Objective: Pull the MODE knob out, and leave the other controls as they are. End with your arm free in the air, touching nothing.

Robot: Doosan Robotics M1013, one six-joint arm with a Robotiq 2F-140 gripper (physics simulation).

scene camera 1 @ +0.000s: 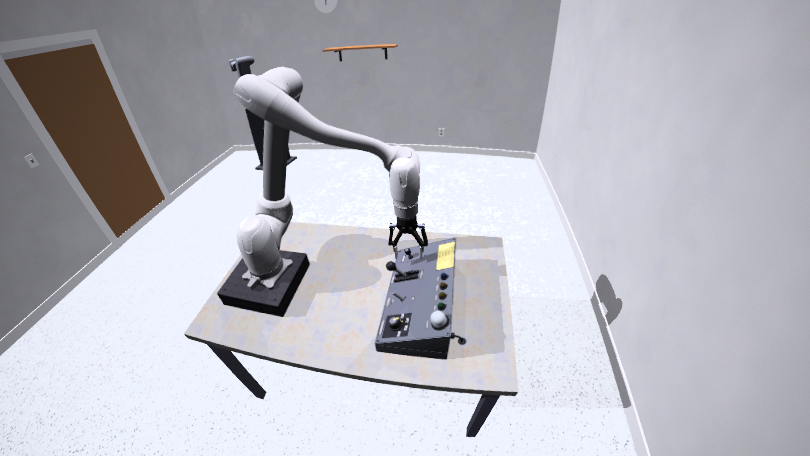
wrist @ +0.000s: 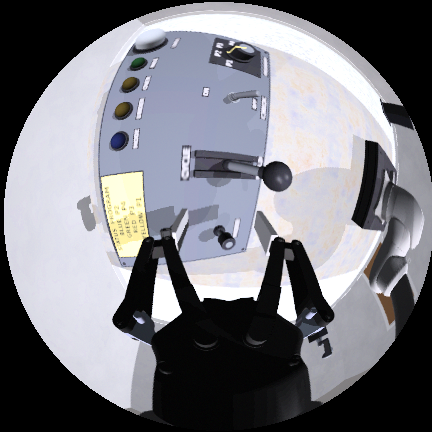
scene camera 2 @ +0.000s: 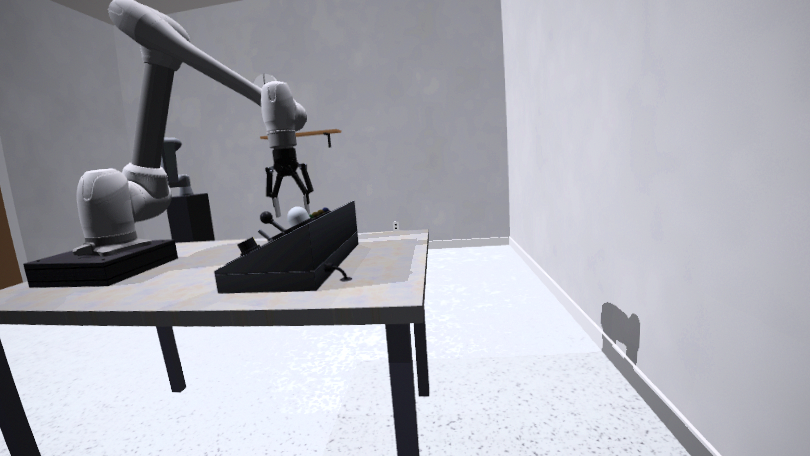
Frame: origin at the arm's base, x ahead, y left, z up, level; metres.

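Seen in the pictures: gripper, between the fingertips: (scene camera 1: 409,256) (wrist: 221,217); arm's base, origin of its link: (scene camera 1: 268,270) (wrist: 383,197) (scene camera 2: 113,249).
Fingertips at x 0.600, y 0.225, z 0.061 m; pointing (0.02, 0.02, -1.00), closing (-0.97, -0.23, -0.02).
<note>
Pixels of each thing's top centre, then the offset from my fingertips to it. "*": a spot on its surface instead.
- small black pull knob, centre of its top: (wrist: 221,245) (scene camera 1: 409,249) dx -0.014, dy +0.048, dz -0.003 m
- ball-topped CYCLE lever, centre of its top: (wrist: 283,179) (scene camera 2: 265,211) (scene camera 1: 390,262) dx -0.050, dy -0.080, dz +0.028 m
- toggle, centre of its top: (wrist: 247,89) (scene camera 1: 397,292) dx +0.017, dy -0.190, dz -0.010 m
- rotary selector, centre of its top: (wrist: 243,45) (scene camera 2: 246,237) (scene camera 1: 394,319) dx +0.047, dy -0.307, dz -0.011 m
- white dome, a spot on its surface: (scene camera 1: 438,318) * dx +0.201, dy -0.305, dz +0.056 m
- yellow note, a spot on its surface: (wrist: 125,215) (scene camera 1: 445,256) * dx +0.147, dy +0.032, dz +0.011 m
The small black pull knob (scene camera 1: 407,252) (wrist: 227,242) stands out on a stem near the far end of the sloped grey control panel (scene camera 1: 420,310) (scene camera 2: 272,263) (wrist: 167,110). The label beside it is too blurred to read; the knob is hidden in scene camera 2. My gripper (scene camera 1: 408,251) (scene camera 2: 291,207) (wrist: 221,217) is open and points down over that end. Its fingertips are apart, one on each side of the knob in the wrist view, with visible gaps between them and it. Whether a fingertip touches the panel is hard to tell.
The ball-topped CYCLE lever (scene camera 1: 391,265) (scene camera 2: 266,216) (wrist: 276,176) stands beside the gripper. Farther along are a toggle (scene camera 1: 399,296) (wrist: 242,96), a rotary selector (scene camera 1: 395,321) (wrist: 244,51), a white dome (scene camera 1: 438,318) (wrist: 151,40) and coloured round lamps. A yellow note (scene camera 1: 446,256) (wrist: 125,215) lies beside the knob.
</note>
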